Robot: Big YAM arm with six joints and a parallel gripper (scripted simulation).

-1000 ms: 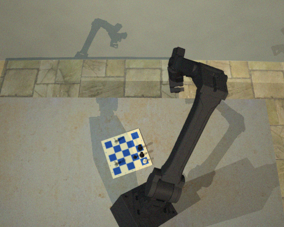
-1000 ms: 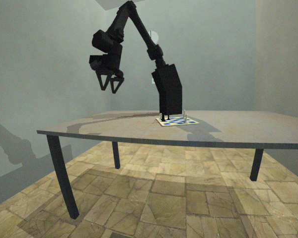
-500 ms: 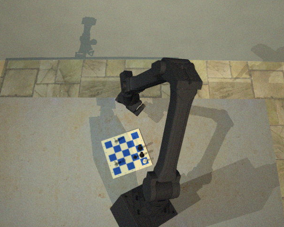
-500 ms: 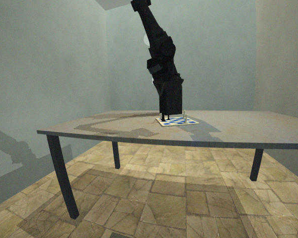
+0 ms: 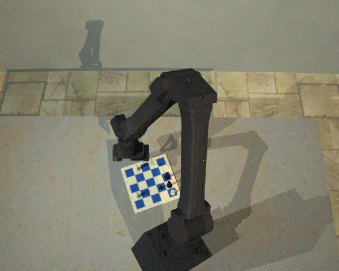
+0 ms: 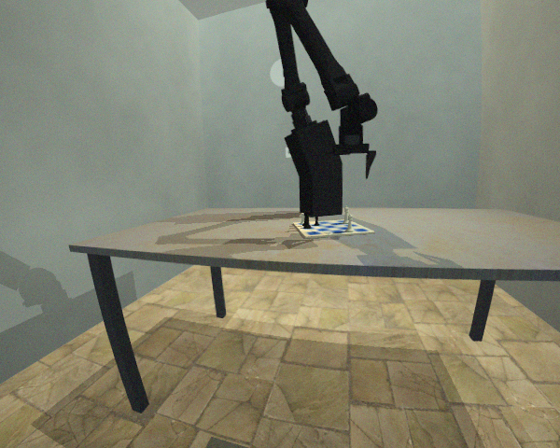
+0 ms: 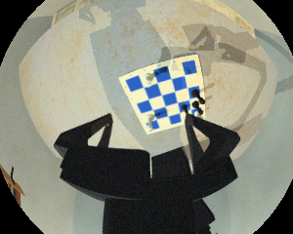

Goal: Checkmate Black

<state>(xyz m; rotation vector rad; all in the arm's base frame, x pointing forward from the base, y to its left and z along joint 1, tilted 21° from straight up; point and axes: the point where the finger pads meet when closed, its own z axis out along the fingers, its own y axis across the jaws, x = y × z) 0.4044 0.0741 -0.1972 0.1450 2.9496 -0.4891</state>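
The chessboard lies 6 cm behind my hand, 5 cm to the right of it and 17 cm below it.
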